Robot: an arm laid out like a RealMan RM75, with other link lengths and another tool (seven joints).
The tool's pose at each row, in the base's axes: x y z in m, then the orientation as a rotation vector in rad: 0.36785, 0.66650, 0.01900, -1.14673, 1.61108, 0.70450; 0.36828, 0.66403, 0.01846, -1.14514, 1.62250, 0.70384; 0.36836, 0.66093, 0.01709, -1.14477, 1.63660, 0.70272; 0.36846, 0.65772, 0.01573, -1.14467, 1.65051, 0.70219; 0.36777, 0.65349, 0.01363, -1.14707, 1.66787, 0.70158; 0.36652, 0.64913, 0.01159, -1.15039, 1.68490, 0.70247; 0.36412, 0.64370, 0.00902, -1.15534, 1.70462, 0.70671; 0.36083, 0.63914, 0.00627, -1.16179, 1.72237, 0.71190
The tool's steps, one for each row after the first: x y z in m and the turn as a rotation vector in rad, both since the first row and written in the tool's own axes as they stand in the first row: 0.00132, -0.00129, -0.00177, 0.00128, 0.00805, 0.00659; 0.00366, -0.00243, -0.00395, 0.00209, 0.01884, 0.01386; 0.00603, -0.00364, -0.00621, 0.00233, 0.02948, 0.02119; 0.00948, -0.00444, -0.00941, 0.00106, 0.04398, 0.02924; 0.01295, -0.00478, -0.01296, -0.00177, 0.05830, 0.03740; 0.01734, -0.00443, -0.01769, -0.00783, 0.07466, 0.04785; 0.02166, -0.00291, -0.02196, -0.01536, 0.09000, 0.05701
